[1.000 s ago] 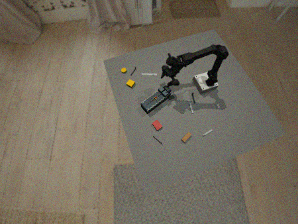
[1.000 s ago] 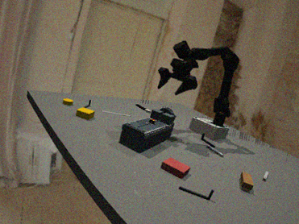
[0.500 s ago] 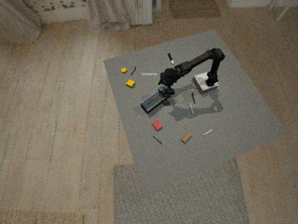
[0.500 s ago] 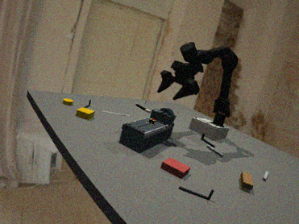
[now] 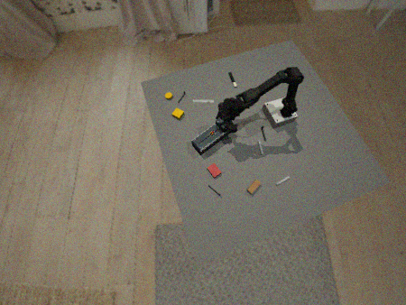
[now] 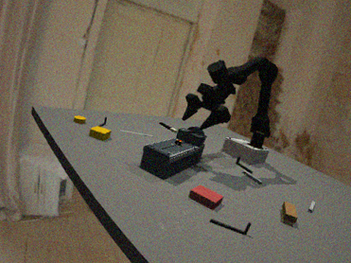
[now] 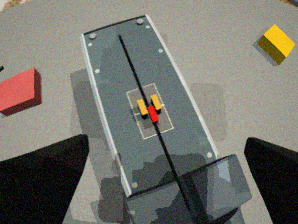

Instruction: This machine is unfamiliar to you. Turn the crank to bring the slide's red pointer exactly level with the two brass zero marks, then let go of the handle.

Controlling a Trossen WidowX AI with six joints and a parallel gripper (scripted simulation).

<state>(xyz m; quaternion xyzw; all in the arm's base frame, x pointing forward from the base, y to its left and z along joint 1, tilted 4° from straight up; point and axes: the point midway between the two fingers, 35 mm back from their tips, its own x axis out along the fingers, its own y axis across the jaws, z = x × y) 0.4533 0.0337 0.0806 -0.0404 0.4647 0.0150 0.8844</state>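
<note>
My gripper tip is 11 cm past the dark handle, 9 cm to the left of it and 5 cm above it. Also, from my gripper tip: red pointer 6 cm below, 4 cm ahead, 1 cm to the left; then yellow block 22 cm to the right, 22 cm ahead, 13 cm below; then red block 23 cm to the left, 13 cm below, 8 cm ahead.
</note>
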